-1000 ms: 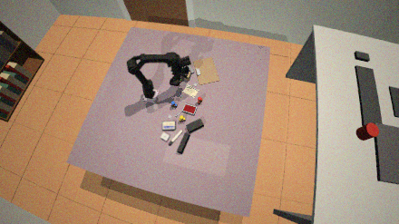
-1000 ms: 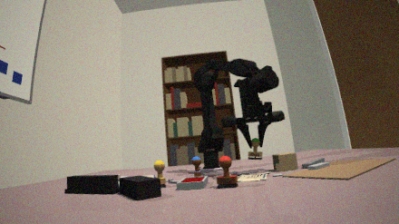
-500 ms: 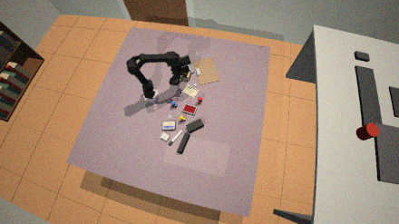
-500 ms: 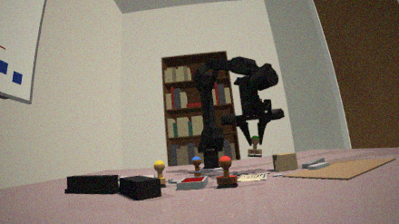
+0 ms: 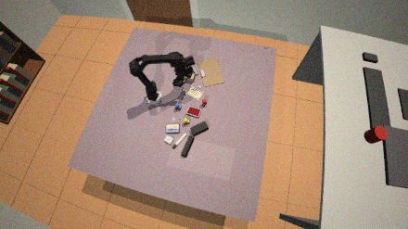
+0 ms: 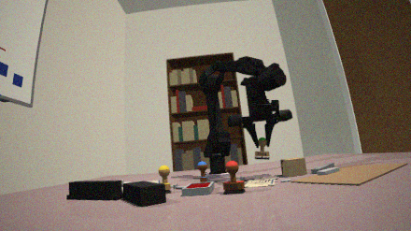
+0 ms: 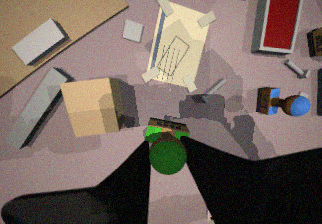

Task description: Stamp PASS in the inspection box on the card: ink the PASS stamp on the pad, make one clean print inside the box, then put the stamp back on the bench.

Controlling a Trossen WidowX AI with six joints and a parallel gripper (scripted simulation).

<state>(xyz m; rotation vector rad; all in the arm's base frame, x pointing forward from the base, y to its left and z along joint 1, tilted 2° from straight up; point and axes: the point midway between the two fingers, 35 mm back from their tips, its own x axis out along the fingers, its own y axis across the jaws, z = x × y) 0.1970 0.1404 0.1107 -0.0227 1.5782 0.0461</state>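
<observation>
My gripper tip is now 13 cm short of the red ink pad, 18 cm to the left of it and 8 cm above it. From my gripper tip the other things lie so: tan block (3 cm ahead, 7 cm to the left, 6 cm below); green-knobbed stamp (1 cm below); cream card (9 cm ahead, 3 cm to the right, 9 cm below).
</observation>
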